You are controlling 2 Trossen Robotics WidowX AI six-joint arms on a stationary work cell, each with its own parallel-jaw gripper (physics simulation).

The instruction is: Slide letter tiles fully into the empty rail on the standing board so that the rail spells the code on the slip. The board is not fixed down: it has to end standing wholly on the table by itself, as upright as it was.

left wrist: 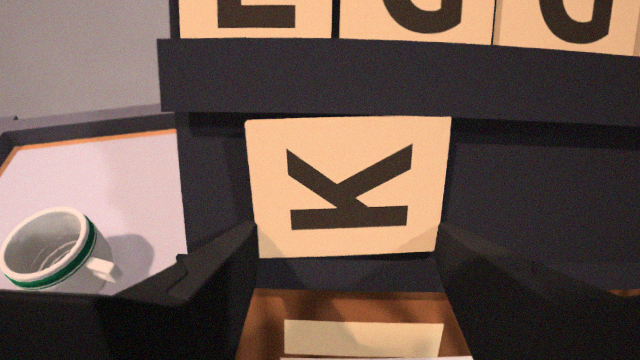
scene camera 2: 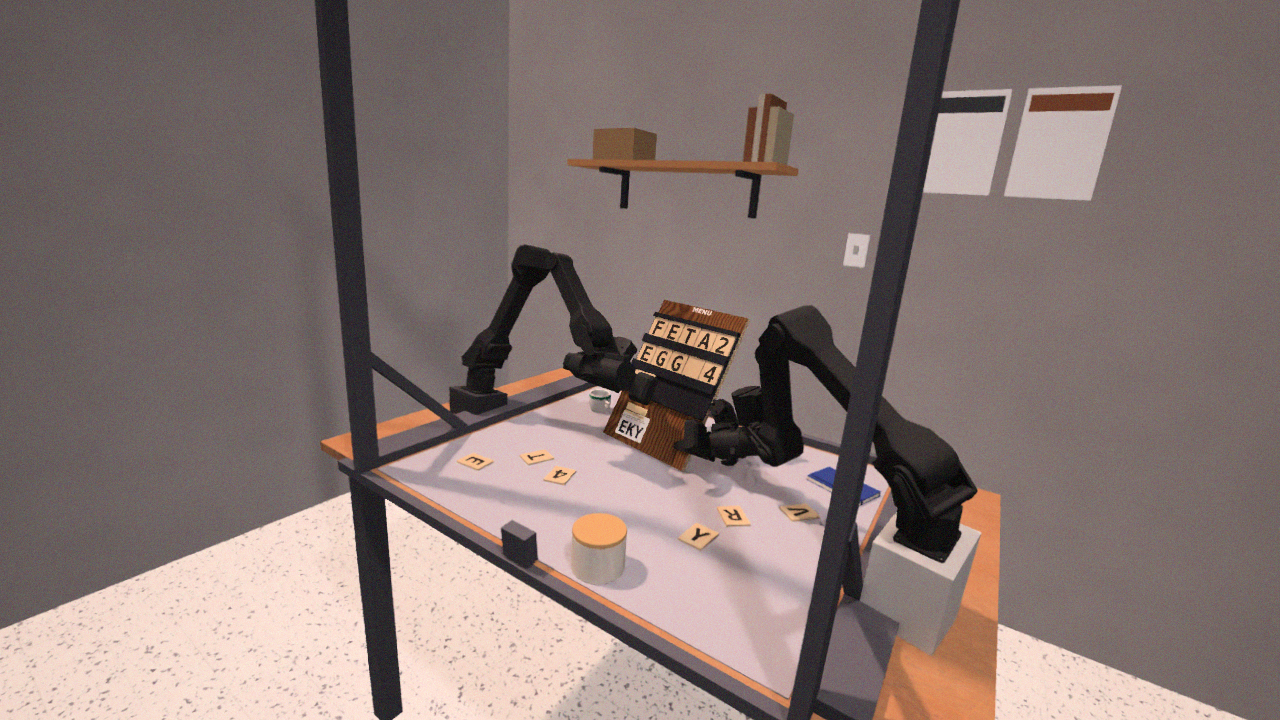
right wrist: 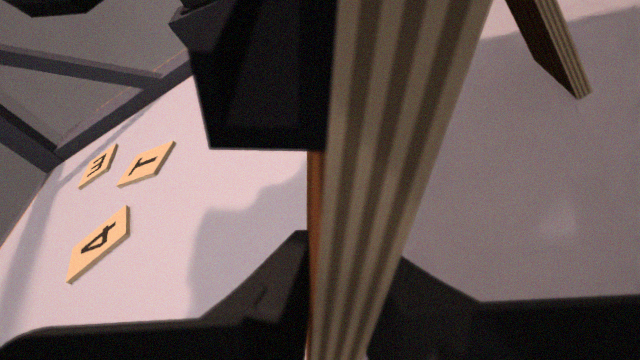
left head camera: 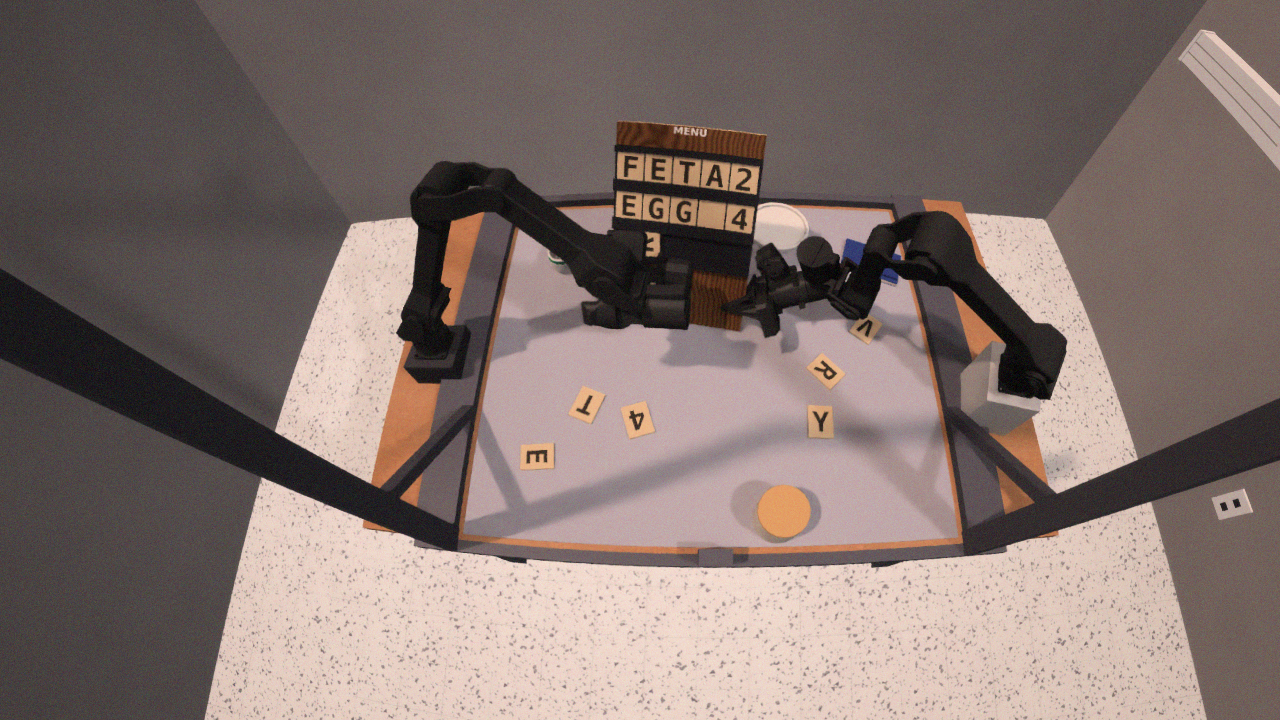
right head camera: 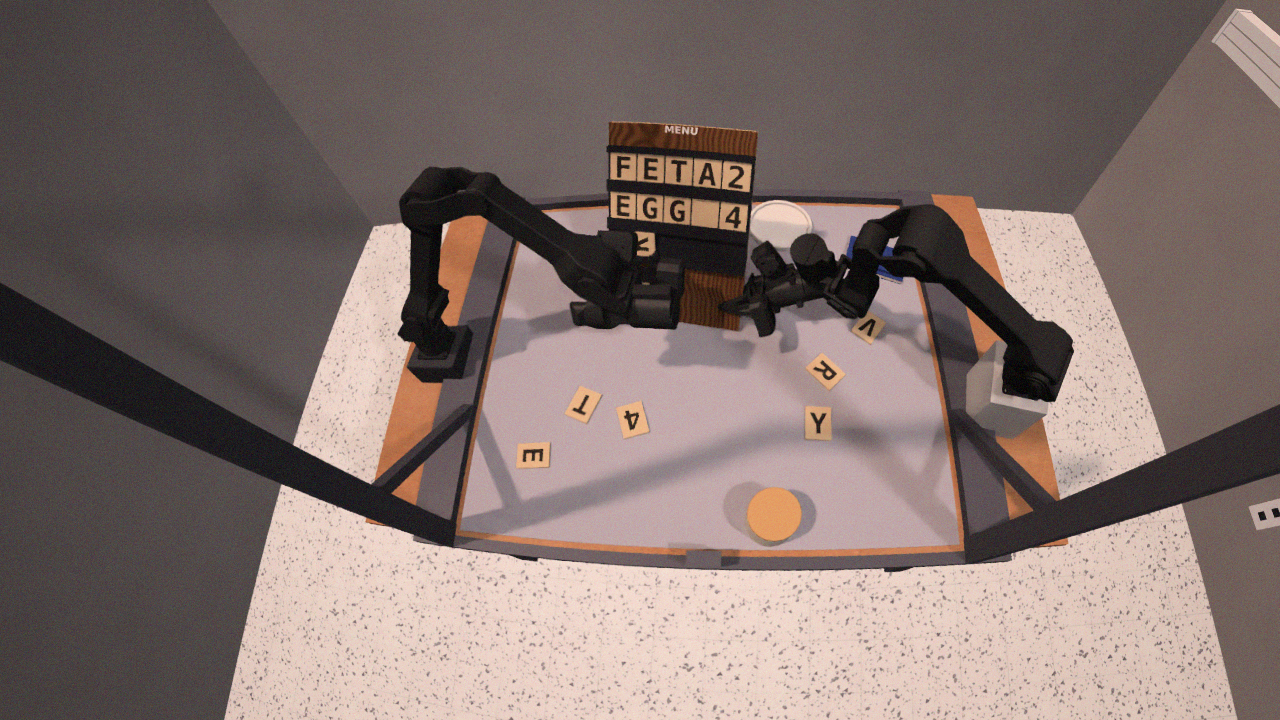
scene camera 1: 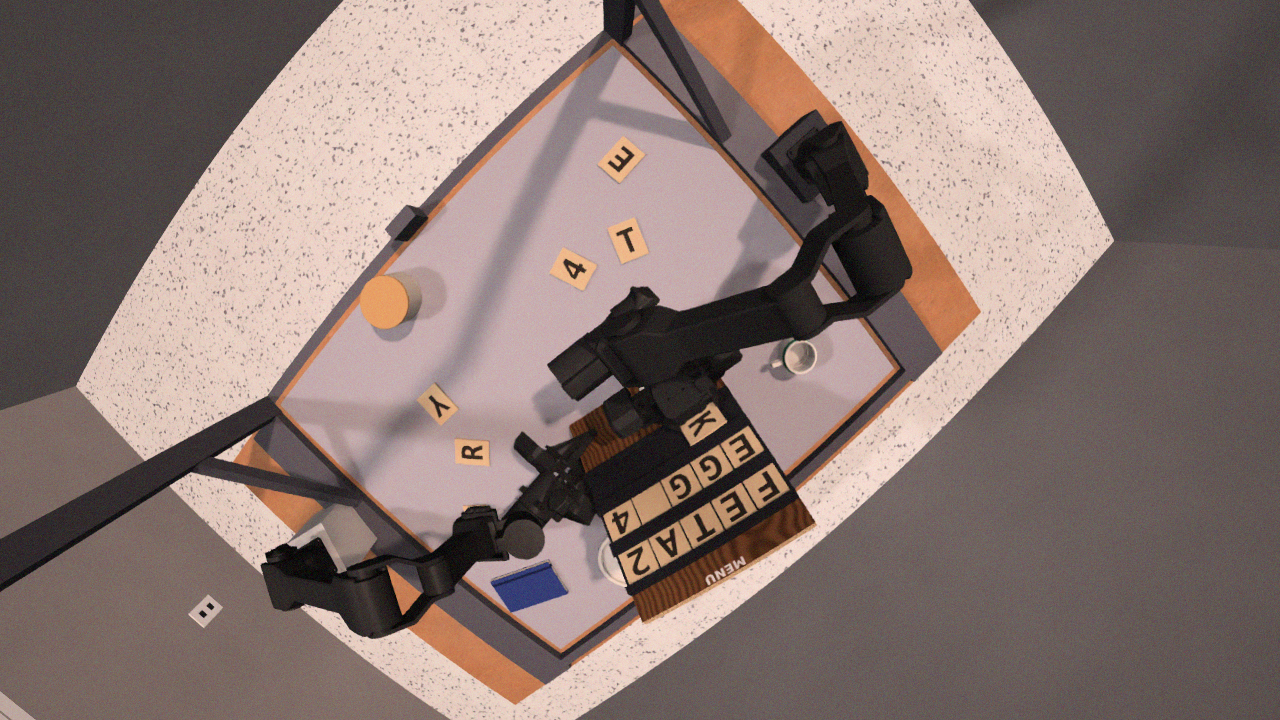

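Seen in the pictures: left gripper, fingertip midpoint: (left wrist: 347, 234) (right head camera: 639, 252) (scene camera 1: 698, 417); right gripper, fingertip midpoint: (scene camera 2: 676, 446) (left head camera: 721, 306) (right head camera: 719, 305) (scene camera 1: 598, 432); left arm's base, origin of the base link: (scene camera 2: 478, 390) (right wrist: 203, 2) (left head camera: 434, 345) (right head camera: 437, 346) (scene camera 1: 813, 156); right arm's base, origin of the base link: (scene camera 2: 927, 537) (left head camera: 1016, 376) (right head camera: 1022, 376) (scene camera 1: 316, 560).
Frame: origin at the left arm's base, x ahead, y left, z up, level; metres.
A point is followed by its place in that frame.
Note:
The wooden board (left head camera: 642, 134) @[x 0.389, y 0.259, z 0.236 m] (scene camera 1: 771, 537) @[x 0.400, y 0.260, z 0.240 m] leans back, its upper rails reading FETA2 and EGG 4. The slip (scene camera 2: 631, 428) @[x 0.393, y 0.103, z -0.017 m] reads EKY. My left gripper (left wrist: 347, 234) @[x 0.383, y 0.148, z 0.065 m] is shut on the K tile (left wrist: 345, 130) @[x 0.382, y 0.160, z 0.099 m] (scene camera 1: 704, 422) @[x 0.380, y 0.153, z 0.083 m] at the left part of the lowest rail. The K lies sideways; its lower edge shows above the rail's lower lip, and its seating depth cannot be told. My right gripper (scene camera 2: 693, 438) @[x 0.519, y 0.089, z -0.016 m] (right wrist: 327, 241) @[x 0.519, y 0.089, z -0.016 m] is shut on the board's right edge, low down. An E tile (left head camera: 537, 456) @[x 0.211, y -0.184, z -0.051 m] and a Y tile (left head camera: 820, 421) @[x 0.686, y -0.117, z -0.051 m] (scene camera 2: 698, 536) @[x 0.688, y -0.120, z -0.051 m] lie on the table.
Loose tiles T (left head camera: 587, 404) @[x 0.288, y -0.088, z -0.051 m], 4 (left head camera: 637, 419) @[x 0.376, y -0.113, z -0.051 m], R (left head camera: 825, 370) @[x 0.705, y -0.020, z -0.051 m] and V (left head camera: 864, 328) @[x 0.793, y 0.067, z -0.051 m] lie around. A round jar (scene camera 2: 598, 550) @[x 0.627, y -0.312, z 0.002 m] stands near the front edge. A mug (left wrist: 50, 250) @[x 0.195, y 0.232, z -0.039 m] stands left of the board, a white plate (left head camera: 781, 225) @[x 0.656, y 0.313, z -0.046 m] and a blue book (scene camera 1: 529, 586) @[x 0.831, y 0.224, z -0.044 m] right.

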